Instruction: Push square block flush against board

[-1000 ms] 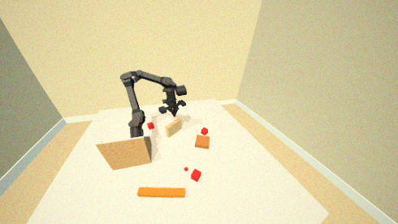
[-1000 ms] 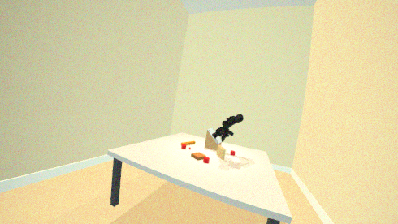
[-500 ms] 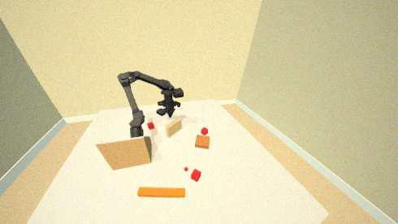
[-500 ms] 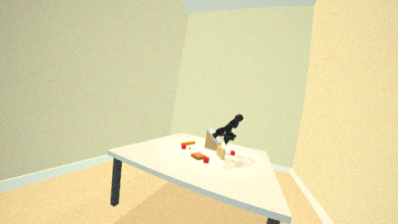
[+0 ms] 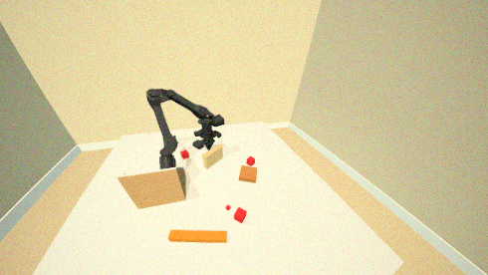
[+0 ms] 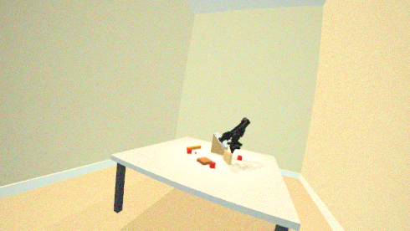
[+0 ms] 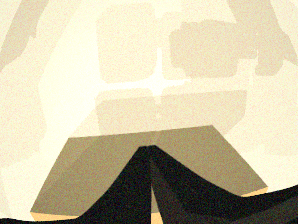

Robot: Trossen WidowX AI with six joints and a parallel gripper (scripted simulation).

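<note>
Right now my gripper tip is 40 mm to the left of the tan block, 30 mm above it and 20 mm short of it. Round my gripper tip: tiny red piece 370 mm to the right, 70 mm below, 10 mm behind; long orange board 440 mm to the right, 160 mm behind, 60 mm below; square block 220 mm to the right, 180 mm ahead, 70 mm below.
</note>
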